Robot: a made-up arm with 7 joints.
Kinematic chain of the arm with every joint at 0, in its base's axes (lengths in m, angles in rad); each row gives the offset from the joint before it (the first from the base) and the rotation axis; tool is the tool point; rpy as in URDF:
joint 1: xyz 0 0 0.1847 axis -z
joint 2: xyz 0 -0.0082 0.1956 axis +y
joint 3: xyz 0 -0.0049 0.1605 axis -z
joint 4: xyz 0 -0.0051 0.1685 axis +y
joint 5: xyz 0 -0.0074 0.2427 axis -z
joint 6: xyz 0 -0.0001 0.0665 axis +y
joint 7: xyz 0 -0.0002 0.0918 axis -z
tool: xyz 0 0 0 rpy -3.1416 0 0
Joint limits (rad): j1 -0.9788..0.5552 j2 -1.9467..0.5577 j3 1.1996..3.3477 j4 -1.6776..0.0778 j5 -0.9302..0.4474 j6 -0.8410..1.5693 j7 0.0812..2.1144
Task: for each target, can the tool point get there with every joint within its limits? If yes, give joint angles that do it. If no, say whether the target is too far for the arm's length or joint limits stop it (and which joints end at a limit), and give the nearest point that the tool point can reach.
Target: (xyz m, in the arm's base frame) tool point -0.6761 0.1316 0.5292
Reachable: yes | joints 0.1228 -1.5513 2.9706 -0.2660 -0.5016 -0.5787 1.6596
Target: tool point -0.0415 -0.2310 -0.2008
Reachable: no: joint limits stop it (at a limit: joint 1, joint 2, joint 4, joint 6) | nearest point -0.2756 -0.4702 0.0401 | short by 0.412 m
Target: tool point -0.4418 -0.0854 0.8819
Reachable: yes | joints -0.6376 -0.9300 2.3148 -0.8135 0.2793 0.4239 0.8500
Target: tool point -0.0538 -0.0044 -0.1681
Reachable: no: joint limits stop it (at a limit: joint 1, joint 2, joint 3, joint 4, joint 5, joint 6) | nearest point -0.3396 0.0354 0.1075 | short by 0.399 m
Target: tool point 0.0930 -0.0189 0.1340
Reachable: no: joint limits stop it (at a limit: joint 1, joint 2, joint 3, joint 4, joint 6) | nearest point 0.0324 0.3397 0.1272 | short by 0.364 m
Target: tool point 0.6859 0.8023 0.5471
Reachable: no: too far | nearest point 0.3721 0.4352 0.6087 | short by 0.487 m
